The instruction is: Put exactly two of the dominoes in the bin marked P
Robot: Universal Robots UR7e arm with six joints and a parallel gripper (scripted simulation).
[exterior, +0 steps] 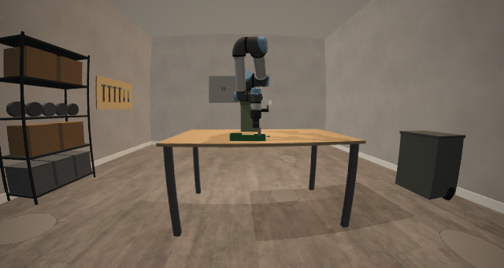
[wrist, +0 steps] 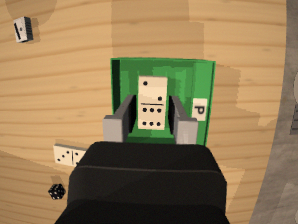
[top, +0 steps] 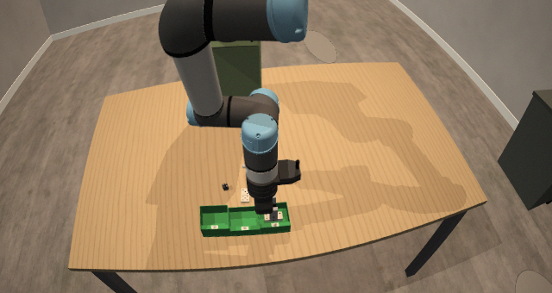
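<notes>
My gripper is now 30 mm above the domino. The rest, counted from my hand: grey piece: 140 mm behind, 70 mm to the left, 30 mm below; then bin marked P: 80 mm to the right, 20 mm below, 10 mm ahead.
</notes>
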